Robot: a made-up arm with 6 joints.
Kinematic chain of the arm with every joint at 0, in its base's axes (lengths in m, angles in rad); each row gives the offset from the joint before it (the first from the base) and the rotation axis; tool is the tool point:
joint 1: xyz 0 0 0.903 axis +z
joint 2: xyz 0.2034 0 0 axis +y
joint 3: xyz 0 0 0.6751 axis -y
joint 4: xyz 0 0 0.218 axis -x
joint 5: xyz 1.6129 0 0 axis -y
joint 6: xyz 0.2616 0 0 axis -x
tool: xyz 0 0 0
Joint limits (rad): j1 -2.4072..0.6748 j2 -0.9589..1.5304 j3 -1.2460..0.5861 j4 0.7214..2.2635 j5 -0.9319..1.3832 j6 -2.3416..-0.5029
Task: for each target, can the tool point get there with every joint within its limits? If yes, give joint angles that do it. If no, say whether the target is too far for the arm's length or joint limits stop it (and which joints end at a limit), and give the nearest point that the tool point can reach.
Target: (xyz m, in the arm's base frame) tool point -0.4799 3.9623 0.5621
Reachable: no: too far | nearest point 1.4797 1.5131 0.5621 | short by 3.137 m
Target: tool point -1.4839 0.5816 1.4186
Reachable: no: joint limits stop it (at a limit: joint 1, joint 2, joint 5) | nearest point -1.1934 -0.7951 1.5038 | short by 1.410 m
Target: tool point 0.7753 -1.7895 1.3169
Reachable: yes | joints -1.1129 -0.1559 -0.3995 1.3904 -0.3807 -1.2673
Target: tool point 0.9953 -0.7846 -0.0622
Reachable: yes | joints -0.5523 0.2557 -0.9566 1.8560 -0.6195 -1.4300
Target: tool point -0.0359 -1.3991 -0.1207
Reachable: yes | joints -1.7078 0.5409 -0.6196 2.0809 0.7493 -2.0799
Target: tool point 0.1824 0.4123 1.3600
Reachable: no: joint limits stop it (at a limit: joint 1, joint 2, joint 4, joint 5) | nearest point 0.8964 0.9705 1.4437 | short by 0.910 m
